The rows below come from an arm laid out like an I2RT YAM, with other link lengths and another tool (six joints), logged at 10 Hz.
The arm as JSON. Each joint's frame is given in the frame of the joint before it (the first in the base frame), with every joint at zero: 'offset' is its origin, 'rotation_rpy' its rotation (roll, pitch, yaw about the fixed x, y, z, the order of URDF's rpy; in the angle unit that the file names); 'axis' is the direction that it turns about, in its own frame. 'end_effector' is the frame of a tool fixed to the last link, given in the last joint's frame.
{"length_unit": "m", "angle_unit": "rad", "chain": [
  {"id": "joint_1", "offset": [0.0, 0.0, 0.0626], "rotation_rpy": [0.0, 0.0, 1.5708], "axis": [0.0, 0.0, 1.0]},
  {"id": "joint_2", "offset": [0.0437, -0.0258, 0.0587], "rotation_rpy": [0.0, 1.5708, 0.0], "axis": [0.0, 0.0, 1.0]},
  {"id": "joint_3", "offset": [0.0, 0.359, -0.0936], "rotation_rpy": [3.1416, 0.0, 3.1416], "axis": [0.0, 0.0, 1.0]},
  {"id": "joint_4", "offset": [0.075, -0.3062, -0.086], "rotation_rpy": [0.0, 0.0, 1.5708], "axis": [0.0, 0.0, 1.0]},
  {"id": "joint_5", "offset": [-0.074, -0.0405, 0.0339], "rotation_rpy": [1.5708, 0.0, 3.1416], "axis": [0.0, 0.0, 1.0]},
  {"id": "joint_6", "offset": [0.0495, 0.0, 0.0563], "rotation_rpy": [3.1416, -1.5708, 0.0], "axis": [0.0, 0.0, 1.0]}
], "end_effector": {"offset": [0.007, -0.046, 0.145], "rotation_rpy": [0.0, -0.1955, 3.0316]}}
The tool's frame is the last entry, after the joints.
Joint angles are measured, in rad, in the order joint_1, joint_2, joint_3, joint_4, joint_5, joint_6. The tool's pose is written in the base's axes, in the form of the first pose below.
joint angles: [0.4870 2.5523 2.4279 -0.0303 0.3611 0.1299]
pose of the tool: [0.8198 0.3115 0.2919], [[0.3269 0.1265 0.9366], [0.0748 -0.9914 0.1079], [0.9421 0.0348 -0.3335]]
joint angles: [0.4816 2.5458 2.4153 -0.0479 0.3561 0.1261]
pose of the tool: [0.8192 0.3068 0.2865], [[0.3465 0.1275 0.9293], [0.0880 -0.9908 0.1031], [0.9339 0.0460 -0.3545]]
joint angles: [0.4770 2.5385 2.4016 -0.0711 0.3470 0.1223]
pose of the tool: [0.8177 0.3032 0.2798], [[0.3707 0.1339 0.9191], [0.1044 -0.9893 0.1020], [0.9229 0.0582 -0.3807]]
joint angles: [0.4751 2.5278 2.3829 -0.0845 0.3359 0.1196]
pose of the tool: [0.8152 0.3021 0.2754], [[0.3878 0.1445 0.9103], [0.1175 -0.9873 0.1066], [0.9142 0.0656 -0.3999]]
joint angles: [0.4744 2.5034 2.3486 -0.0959 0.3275 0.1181]
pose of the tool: [0.8097 0.3002 0.2743], [[0.4048 0.1535 0.9014], [0.1291 -0.9855 0.1098], [0.9053 0.0719 -0.4187]]
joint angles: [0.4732 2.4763 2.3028 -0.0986 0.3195 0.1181]
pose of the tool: [0.8035 0.2974 0.2711], [[0.4219 0.1614 0.8922], [0.1390 -0.9839 0.1123], [0.8959 0.0766 -0.4375]]
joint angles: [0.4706 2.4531 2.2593 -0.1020 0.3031 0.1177]
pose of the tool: [0.7981 0.2953 0.2653], [[0.4406 0.1763 0.8802], [0.1510 -0.9811 0.1209], [0.8849 0.0796 -0.4589]]
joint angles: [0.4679 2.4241 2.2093 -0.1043 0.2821 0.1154]
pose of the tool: [0.7912 0.2933 0.2608], [[0.4582 0.1957 0.8670], [0.1652 -0.9772 0.1333], [0.8733 0.0822 -0.4801]]
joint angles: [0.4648 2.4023 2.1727 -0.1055 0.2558 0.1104]
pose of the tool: [0.7861 0.2929 0.2578], [[0.4692 0.2199 0.8553], [0.1798 -0.9720 0.1513], [0.8646 0.0828 -0.4956]]
